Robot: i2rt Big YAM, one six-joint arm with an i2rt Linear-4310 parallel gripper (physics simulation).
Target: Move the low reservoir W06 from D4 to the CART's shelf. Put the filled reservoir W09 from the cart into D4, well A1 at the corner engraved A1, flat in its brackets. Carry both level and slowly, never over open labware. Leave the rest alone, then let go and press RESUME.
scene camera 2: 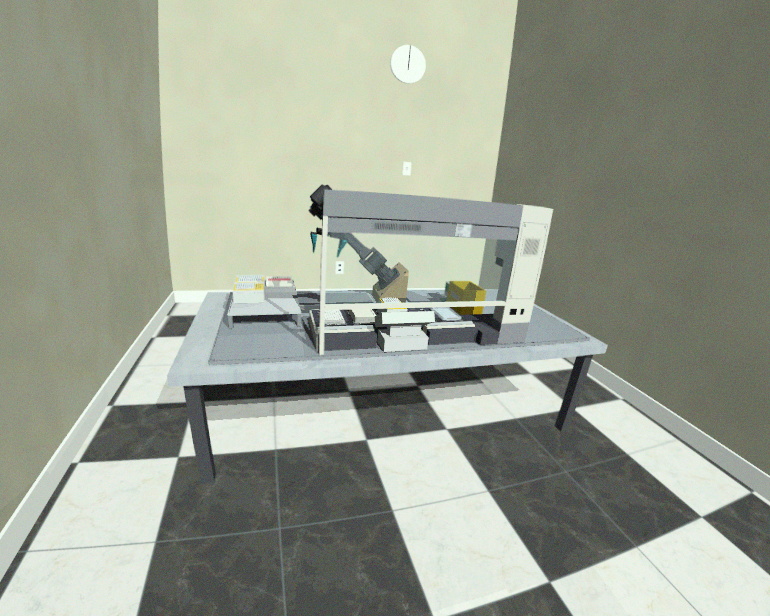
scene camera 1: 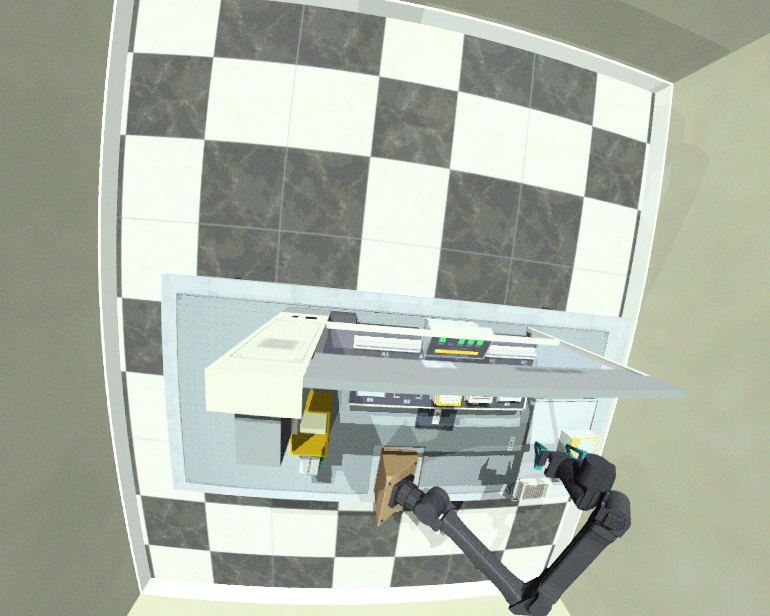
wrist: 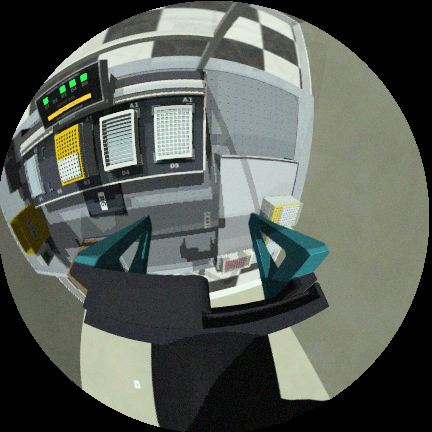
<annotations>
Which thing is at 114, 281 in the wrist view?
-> My gripper.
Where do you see a canopy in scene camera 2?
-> At 361, 268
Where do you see a white ribbed reservoir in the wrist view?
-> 119, 143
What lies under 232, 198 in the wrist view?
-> A cart shelf.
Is my gripper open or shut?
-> Open.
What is my gripper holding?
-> Nothing.
</annotations>
